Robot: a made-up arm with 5 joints.
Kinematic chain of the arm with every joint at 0, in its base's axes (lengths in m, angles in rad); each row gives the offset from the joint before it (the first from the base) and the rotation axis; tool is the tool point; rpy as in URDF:
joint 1: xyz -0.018 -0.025 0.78 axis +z
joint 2: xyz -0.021 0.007 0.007 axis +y
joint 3: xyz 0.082 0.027 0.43 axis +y
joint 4: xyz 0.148 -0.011 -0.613 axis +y
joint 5: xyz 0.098 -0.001 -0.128 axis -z
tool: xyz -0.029 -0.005 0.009 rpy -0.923 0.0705 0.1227
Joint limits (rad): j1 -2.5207..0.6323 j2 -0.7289..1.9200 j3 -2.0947..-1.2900 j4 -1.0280..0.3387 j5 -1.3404..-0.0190
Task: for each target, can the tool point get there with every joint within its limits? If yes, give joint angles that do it. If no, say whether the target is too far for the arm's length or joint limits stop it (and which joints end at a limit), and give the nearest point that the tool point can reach.
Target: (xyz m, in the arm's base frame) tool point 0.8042 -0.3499 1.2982
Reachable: yes | joints -0.3842 0.1787 -1.5574 -0.2062 -0.3671
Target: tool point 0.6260 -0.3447 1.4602
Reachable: yes | joints -0.4671 -0.0231 -1.4849 -0.7347 -0.4640
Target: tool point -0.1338 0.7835 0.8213
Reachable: no: joint limits stop it (at a limit: joint 1, joint 3, joint 4, joint 5) | nearest point 0.6969 0.5191 0.8648 | short by 0.873 m
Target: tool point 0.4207 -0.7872 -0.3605
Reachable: no: too far | nearest point 0.3324 -0.6338 -0.1350 | short by 0.287 m
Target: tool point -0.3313 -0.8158 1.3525
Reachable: yes | joints -1.9626 0.0834 -1.5802 0.1532 -0.1612
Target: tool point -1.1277 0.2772 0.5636
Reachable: no: joint limits stop it (at a limit: joint 1, joint 3, joint 4, joint 5) | nearest point -0.7217 -0.5193 0.5238 | short by 0.895 m
